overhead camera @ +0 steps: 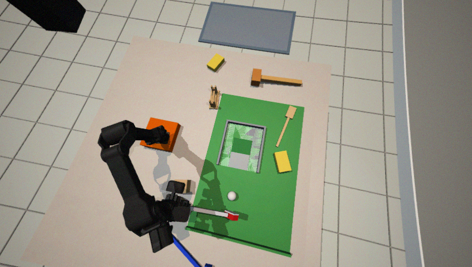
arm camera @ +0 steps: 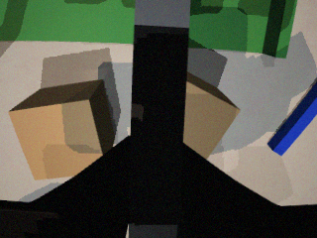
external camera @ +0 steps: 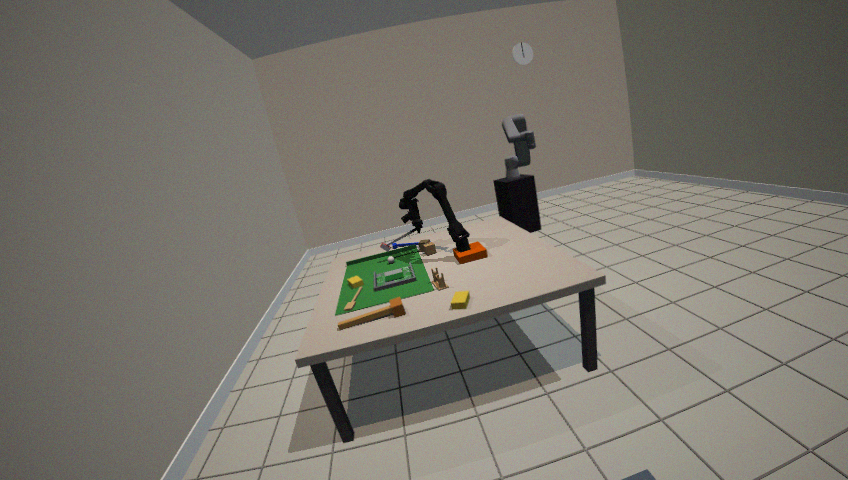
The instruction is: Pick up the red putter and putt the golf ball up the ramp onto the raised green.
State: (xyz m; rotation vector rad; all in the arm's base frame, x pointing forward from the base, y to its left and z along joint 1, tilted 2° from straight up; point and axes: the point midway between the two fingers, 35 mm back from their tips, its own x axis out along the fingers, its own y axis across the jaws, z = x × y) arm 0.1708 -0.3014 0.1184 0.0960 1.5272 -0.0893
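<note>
Right now the red putter is 120 mm ahead of my gripper tip and 10 mm to the right of it. Also, from my gripper tip: white golf ball 220 mm ahead, 100 mm below, 50 mm to the left; green mat 300 mm ahead, 220 mm to the left, 130 mm below; blue rod 210 mm to the right, 110 mm below, 40 mm ahead.
</note>
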